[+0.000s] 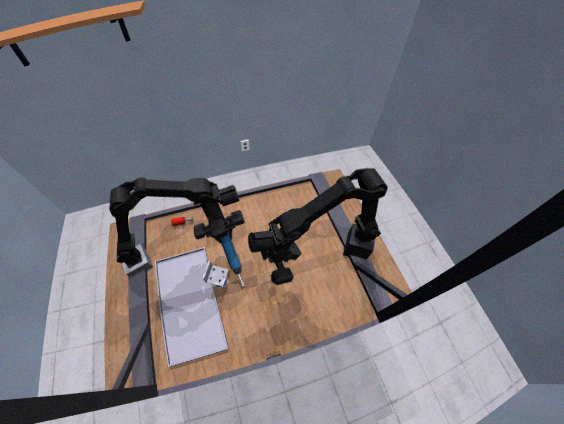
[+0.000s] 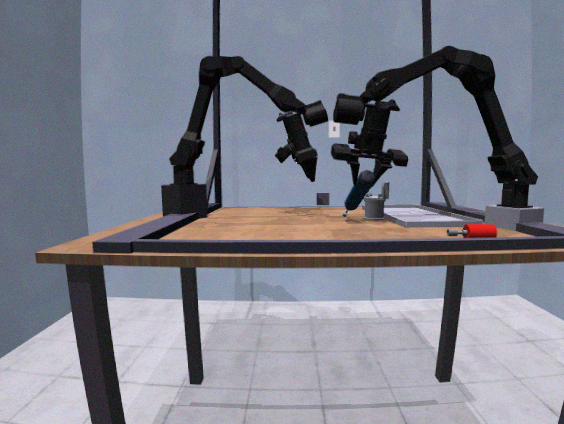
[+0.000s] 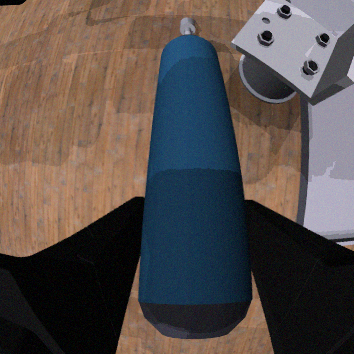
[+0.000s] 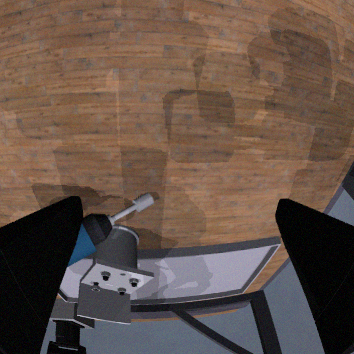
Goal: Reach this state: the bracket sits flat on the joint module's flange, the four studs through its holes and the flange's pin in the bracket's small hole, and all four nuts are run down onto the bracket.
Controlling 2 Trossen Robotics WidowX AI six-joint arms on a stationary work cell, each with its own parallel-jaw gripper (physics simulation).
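Where they show: left gripper, between the fingertips: point(image 1: 226, 240) point(image 2: 362, 186) point(image 3: 193, 208); right gripper, between the fingertips: point(image 1: 268, 270) point(image 2: 311, 180) point(image 4: 181, 208); left arm's base, origin of its link: point(image 1: 133, 258) point(image 2: 514, 206) point(image 4: 68, 323); right arm's base, origin of its link: point(image 1: 363, 236) point(image 2: 183, 184).
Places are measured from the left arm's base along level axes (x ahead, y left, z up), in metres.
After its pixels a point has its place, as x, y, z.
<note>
The grey bracket point(image 1: 218, 275) {0.274, -0.264, 0.013} point(image 2: 386, 191) {0.246, -0.235, 0.030} point(image 3: 295, 45) {0.271, -0.256, 0.012} point(image 4: 105, 305) {0.249, -0.240, 0.036} lies flat on top of the cylindrical joint module point(image 2: 374, 209) {0.284, -0.237, -0.023} point(image 3: 267, 82) {0.289, -0.240, -0.021} point(image 4: 117, 247) {0.293, -0.276, -0.020}, its wall upright. Four dark studs show through it, with hex nuts around them; how far down the nuts are is too small to tell. Whether the pin fills the small hole point(image 3: 266, 20) {0.284, -0.280, 0.010} is unclear. My left gripper point(image 2: 366, 182) {0.365, -0.170, 0.049} point(image 3: 193, 208) {0.365, -0.170, 0.049} is shut on the blue driver point(image 1: 231, 255) {0.354, -0.232, 0.038} point(image 4: 82, 247) {0.353, -0.267, 0.015}, tilted, its socket tip point(image 3: 188, 25) {0.336, -0.316, -0.035} point(image 4: 144, 201) {0.340, -0.325, -0.039} beside the module. My right gripper point(image 2: 312, 179) {0.433, -0.368, 0.062} point(image 4: 181, 208) {0.433, -0.368, 0.062} is open, empty, above the table.
A shallow pale tray point(image 1: 200, 335) {0.105, -0.405, -0.050} point(image 3: 325, 210) {0.242, -0.120, -0.050} point(image 4: 225, 275) {0.072, -0.404, -0.050} lies beside the module. A red-handled tool point(image 1: 178, 221) {0.236, 0.078, -0.023} point(image 2: 480, 231) {0.248, 0.102, -0.031} lies on the wooden table near the left arm's base. Dark frame rails point(image 2: 300, 245) {0.619, 0.056, -0.040} run along the table edges.
</note>
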